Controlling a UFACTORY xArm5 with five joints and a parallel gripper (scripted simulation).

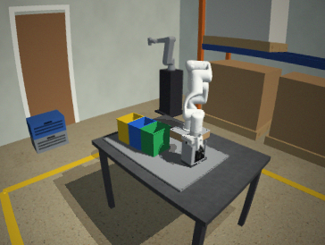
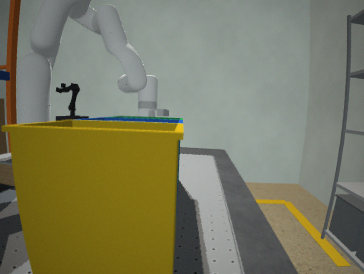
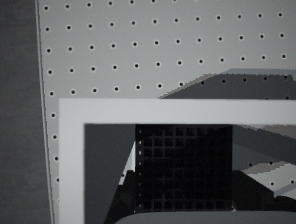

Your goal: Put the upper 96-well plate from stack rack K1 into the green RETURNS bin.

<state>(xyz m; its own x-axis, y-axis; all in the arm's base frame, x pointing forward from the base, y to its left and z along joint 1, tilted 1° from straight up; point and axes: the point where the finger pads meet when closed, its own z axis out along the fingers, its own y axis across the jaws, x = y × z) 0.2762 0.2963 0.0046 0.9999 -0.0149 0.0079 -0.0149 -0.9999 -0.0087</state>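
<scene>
Now: hand 1 cm above the black 96-well plate. Also, from my hand: green bin (10 cm ahead, 28 cm to the right, 4 cm above); yellow bin (14 cm ahead, 54 cm to the right, 4 cm above); blue bin (12 cm ahead, 41 cm to the right, 4 cm above).
</scene>
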